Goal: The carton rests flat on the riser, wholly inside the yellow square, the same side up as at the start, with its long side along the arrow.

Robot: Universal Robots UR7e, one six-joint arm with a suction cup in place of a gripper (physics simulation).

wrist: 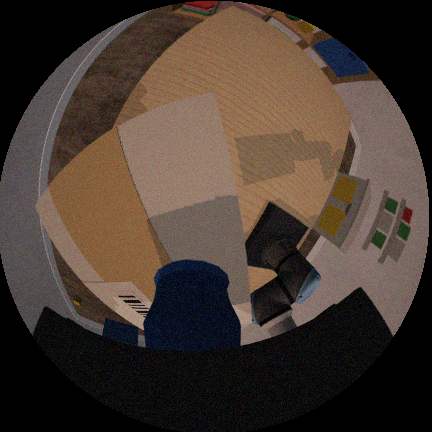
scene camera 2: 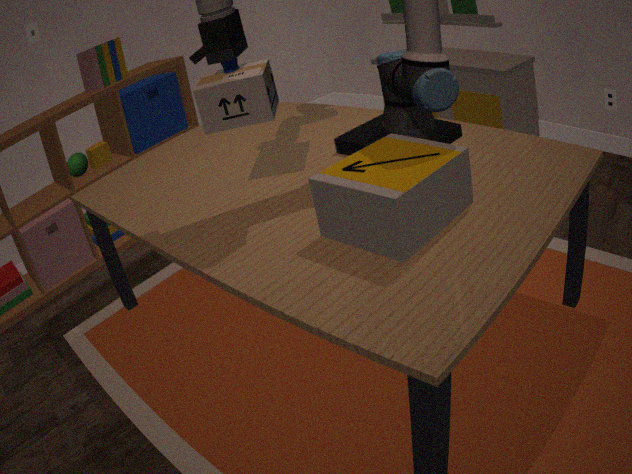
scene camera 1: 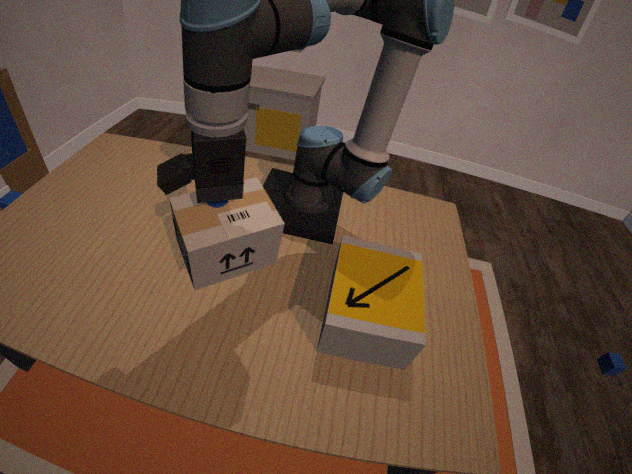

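The white carton (scene camera 1: pixel 237 250) (scene camera 2: pixel 237 102) (wrist: pixel 180 170), with tan tape, a barcode label on top and two up arrows on its side, hangs in the air above the far left part of the table, apart from its shadow. Its top faces up and it is slightly tilted. My suction gripper (scene camera 1: pixel 219 203) (scene camera 2: pixel 230 67) (wrist: pixel 191 280) is shut on the carton's top, its blue cup touching the top face. The grey riser (scene camera 1: pixel 370 344) (scene camera 2: pixel 357 221) stands on the table to the right of the carton in the first scene view. The yellow square (scene camera 1: pixel 403 301) (scene camera 2: pixel 393 176) with its black arrow (scene camera 1: pixel 380 285) (scene camera 2: pixel 393 161) is on top of the riser.
The robot's dark base (scene camera 1: pixel 306 216) (scene camera 2: pixel 357 133) stands on the wooden table (scene camera 1: pixel 285 397) (scene camera 2: pixel 306 275), between carton and riser and towards the back. A cabinet (scene camera 1: pixel 285 84) (scene camera 2: pixel 515 96) is behind the table. A shelf unit (scene camera 2: pixel 48 153) stands left in the second scene view.
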